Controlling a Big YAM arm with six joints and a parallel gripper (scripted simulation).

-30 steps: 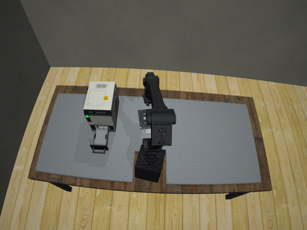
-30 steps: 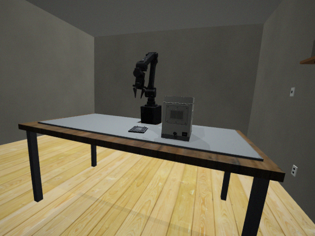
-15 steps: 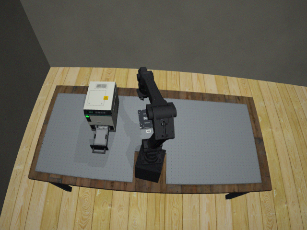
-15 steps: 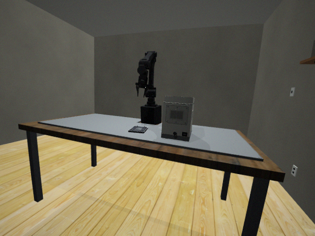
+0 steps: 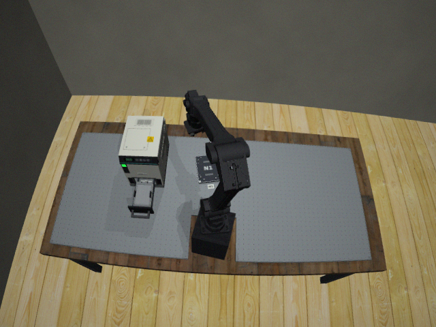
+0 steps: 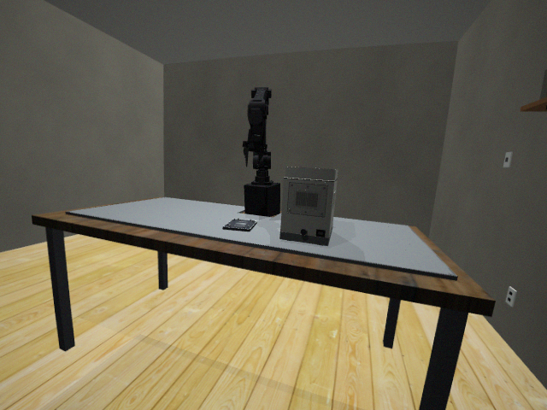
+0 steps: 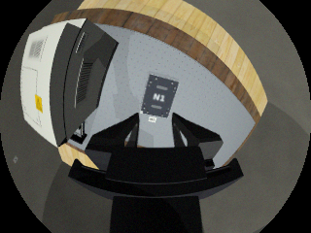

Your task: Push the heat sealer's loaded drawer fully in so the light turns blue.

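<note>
Now: hand 210 mm past the sealer drawer, 290 mm to the right of it and 220 mm above it.
</note>
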